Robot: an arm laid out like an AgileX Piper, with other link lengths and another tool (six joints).
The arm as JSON. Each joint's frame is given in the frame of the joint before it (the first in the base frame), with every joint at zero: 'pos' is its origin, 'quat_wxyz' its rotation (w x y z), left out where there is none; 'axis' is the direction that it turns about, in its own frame. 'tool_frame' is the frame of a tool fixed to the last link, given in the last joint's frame.
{
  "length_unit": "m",
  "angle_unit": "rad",
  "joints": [
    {
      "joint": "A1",
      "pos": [
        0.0,
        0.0,
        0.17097
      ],
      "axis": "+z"
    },
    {
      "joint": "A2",
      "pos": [
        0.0,
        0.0,
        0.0
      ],
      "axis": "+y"
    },
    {
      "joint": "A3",
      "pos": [
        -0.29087,
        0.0,
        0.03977
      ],
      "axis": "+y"
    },
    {
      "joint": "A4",
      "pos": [
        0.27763,
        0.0,
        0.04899
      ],
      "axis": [
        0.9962,
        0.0,
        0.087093
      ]
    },
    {
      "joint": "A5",
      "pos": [
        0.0,
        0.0,
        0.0
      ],
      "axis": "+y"
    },
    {
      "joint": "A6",
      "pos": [
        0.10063,
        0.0,
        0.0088
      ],
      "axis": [
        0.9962,
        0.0,
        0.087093
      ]
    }
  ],
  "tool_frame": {
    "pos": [
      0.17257,
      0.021,
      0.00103
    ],
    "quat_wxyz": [
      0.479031,
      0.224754,
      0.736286,
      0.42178
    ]
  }
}
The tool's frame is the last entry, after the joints.
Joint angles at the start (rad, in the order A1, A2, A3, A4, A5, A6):
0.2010, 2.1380, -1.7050, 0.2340, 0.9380, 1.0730
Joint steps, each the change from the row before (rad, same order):
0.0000, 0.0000, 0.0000, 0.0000, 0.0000, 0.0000
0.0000, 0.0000, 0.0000, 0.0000, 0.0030, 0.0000
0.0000, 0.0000, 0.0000, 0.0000, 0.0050, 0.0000
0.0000, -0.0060, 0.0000, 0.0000, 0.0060, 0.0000
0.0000, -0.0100, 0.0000, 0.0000, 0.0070, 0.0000
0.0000, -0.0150, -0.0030, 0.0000, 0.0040, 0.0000
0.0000, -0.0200, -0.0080, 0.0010, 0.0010, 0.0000
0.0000, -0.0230, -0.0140, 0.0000, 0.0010, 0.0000
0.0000, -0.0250, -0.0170, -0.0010, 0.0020, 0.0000
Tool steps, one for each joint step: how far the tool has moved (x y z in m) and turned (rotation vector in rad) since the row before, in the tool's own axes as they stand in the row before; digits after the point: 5 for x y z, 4 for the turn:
0.00000, 0.00000, 0.00000, 0.0000, 0.0000, 0.0000
-0.00036, -0.00072, -0.00016, 0.0023, -0.0014, 0.0013
-0.00060, -0.00120, -0.00027, 0.0038, -0.0024, 0.0021
0.00189, -0.00057, -0.00225, 0.0010, 0.0006, -0.0007
0.00349, -0.00026, -0.00360, -0.0006, 0.0025, -0.0025
0.00709, 0.00200, -0.00536, -0.0077, 0.0086, -0.0082
0.01164, 0.00473, -0.00727, -0.0160, 0.0165, -0.0143
0.01502, 0.00696, -0.00895, -0.0214, 0.0210, -0.0199
0.01677, 0.00798, -0.01008, -0.0237, 0.0227, -0.0229

